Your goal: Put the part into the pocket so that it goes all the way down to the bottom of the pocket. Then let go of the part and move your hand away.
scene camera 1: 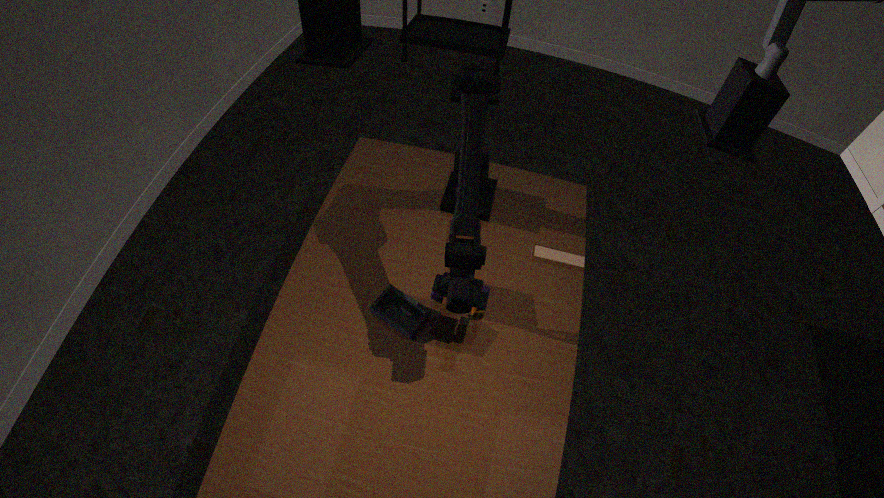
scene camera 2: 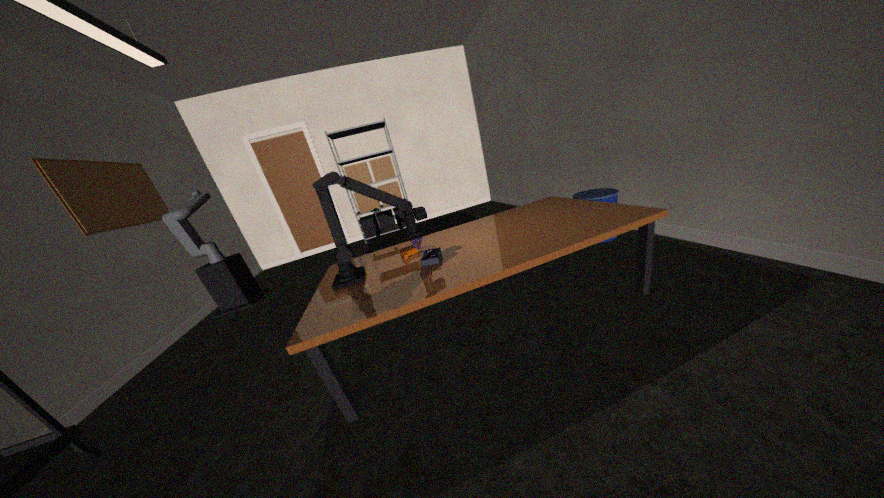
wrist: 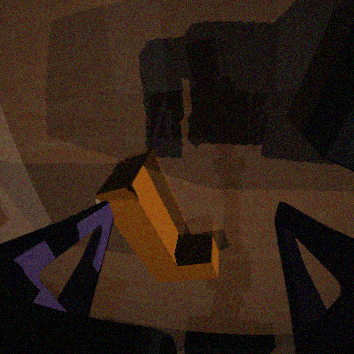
my gripper: open, holds nothing
an orange L-shaped part: on the table
